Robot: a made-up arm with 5 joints.
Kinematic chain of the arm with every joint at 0, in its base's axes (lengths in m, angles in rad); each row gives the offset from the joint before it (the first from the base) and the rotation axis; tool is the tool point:
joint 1: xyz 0 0 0.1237 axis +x
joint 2: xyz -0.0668 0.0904 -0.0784 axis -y
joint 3: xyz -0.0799 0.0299 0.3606 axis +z
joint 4: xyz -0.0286 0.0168 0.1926 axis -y
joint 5: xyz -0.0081 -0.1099 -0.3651 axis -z
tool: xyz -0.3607 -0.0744 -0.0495
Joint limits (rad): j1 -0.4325..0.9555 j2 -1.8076..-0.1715 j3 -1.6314..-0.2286 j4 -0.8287..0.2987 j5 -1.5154..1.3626
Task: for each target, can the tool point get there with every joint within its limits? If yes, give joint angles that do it. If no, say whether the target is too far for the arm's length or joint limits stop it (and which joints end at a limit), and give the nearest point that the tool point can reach.
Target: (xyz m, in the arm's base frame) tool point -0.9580 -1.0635 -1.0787
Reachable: no: too far | nearest point -0.4978 -0.3479 0.0506 | short by 1.414 m
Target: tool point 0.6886 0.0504 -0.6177
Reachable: no: joint limits stop it (at a limit: joint 1, joint 2, joint 3, joint 4) | nearest point 0.3209 0.3972 -0.4257 | short by 0.541 m
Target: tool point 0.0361 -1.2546 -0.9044
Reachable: no: too far | nearest point -0.0211 -0.3235 -0.0778 | short by 1.246 m
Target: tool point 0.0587 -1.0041 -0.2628
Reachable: no: joint limits stop it (at a limit: joint 1, joint 3) | nearest point 0.0395 -0.5488 0.2020 | short by 0.651 m
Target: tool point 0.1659 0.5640 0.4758
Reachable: yes | joints -0.0729 -1.3664 -0.9282 -0.4169 0.4102
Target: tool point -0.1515 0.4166 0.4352
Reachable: yes | joints 0.3391 -0.3691 -0.7947 -0.1853 1.1420
